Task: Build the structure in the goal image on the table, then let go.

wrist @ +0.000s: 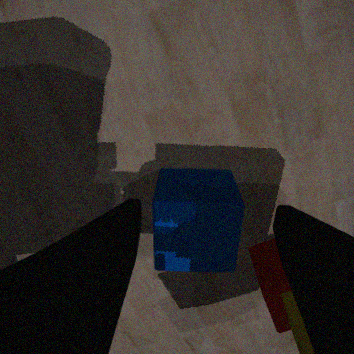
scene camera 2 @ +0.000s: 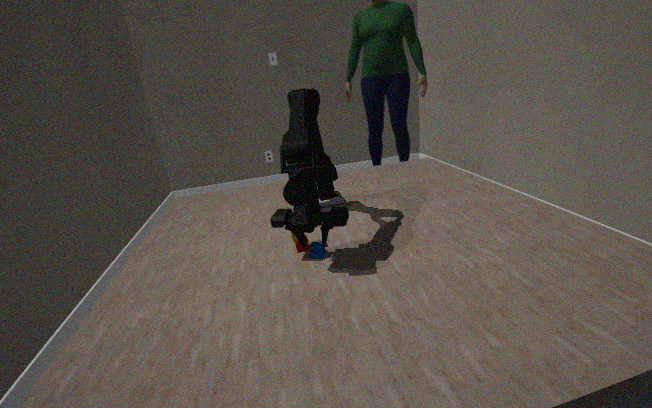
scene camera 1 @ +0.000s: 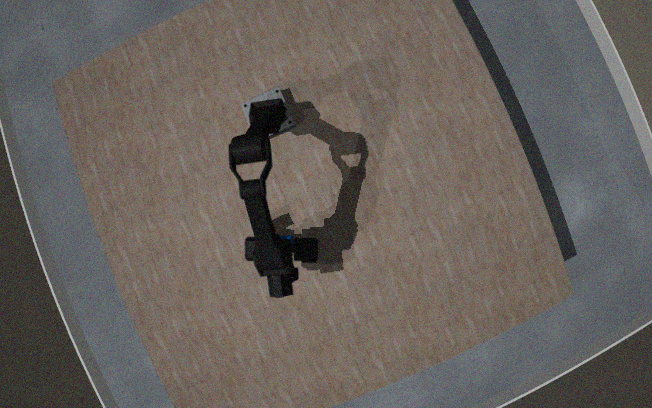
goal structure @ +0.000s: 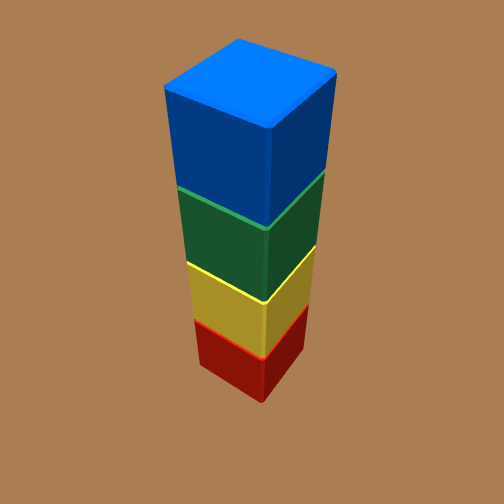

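A blue cube [scene camera 2: 317, 251] [wrist: 197, 230] stands on the wooden surface. A small part of the blue cube [scene camera 1: 287, 238] shows beside the arm in scene camera 1. My gripper [scene camera 2: 314, 243] [wrist: 208, 213] is open and low over the blue cube, one finger to each side, with gaps in the wrist view. A red block [scene camera 2: 301, 246] [wrist: 269, 280] lies close to the right-hand finger in the wrist view, partly hidden by it. A sliver of a yellow block [scene camera 2: 294, 238] [wrist: 298, 322] shows beside the red one, mostly covered by that finger. No green block shows.
The arm's base plate [scene camera 1: 276, 95] is at the upper middle of scene camera 1. The arm's dark shadow [scene camera 1: 347, 200] [scene camera 2: 375, 250] falls beside it. A person in a green top [scene camera 2: 384, 40] stands near the back walls.
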